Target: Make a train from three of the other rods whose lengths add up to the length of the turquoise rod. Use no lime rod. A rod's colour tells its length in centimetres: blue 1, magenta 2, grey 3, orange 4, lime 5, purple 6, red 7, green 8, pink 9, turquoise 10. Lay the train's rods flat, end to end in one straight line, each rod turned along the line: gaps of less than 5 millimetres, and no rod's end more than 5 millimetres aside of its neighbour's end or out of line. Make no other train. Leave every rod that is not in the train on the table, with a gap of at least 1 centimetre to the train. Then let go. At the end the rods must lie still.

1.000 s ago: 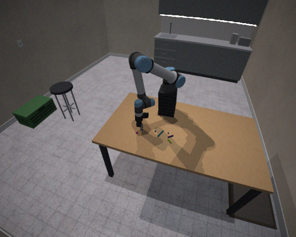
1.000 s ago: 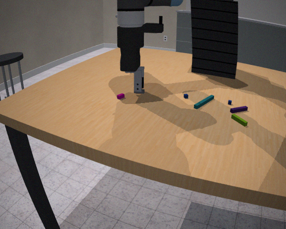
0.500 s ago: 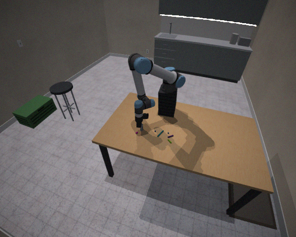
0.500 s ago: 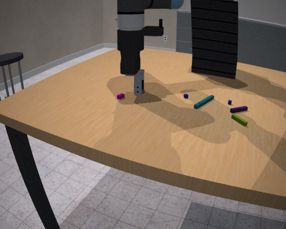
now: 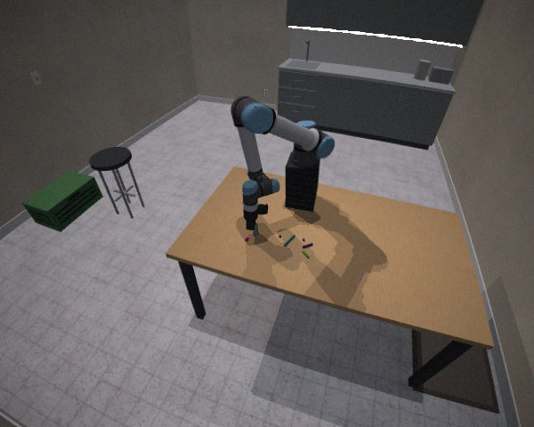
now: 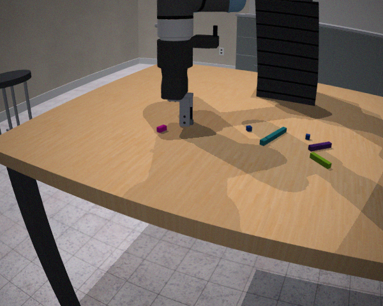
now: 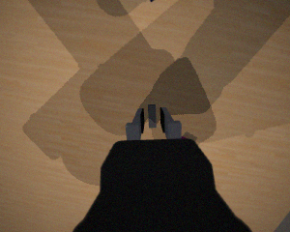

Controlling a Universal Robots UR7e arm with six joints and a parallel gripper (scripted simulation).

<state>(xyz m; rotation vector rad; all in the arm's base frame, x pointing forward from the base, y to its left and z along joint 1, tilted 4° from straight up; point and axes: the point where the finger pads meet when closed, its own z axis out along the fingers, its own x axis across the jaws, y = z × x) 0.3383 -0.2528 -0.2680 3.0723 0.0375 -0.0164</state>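
The grey rod is 1 cm below my hand. The rest, counted from my hand: turquoise rod: 19 cm to the left, 3 cm ahead, 1 cm below; then purple rod: 29 cm to the left, 5 cm ahead, 1 cm below; then magenta rod: 5 cm ahead, 4 cm to the right, 1 cm below.
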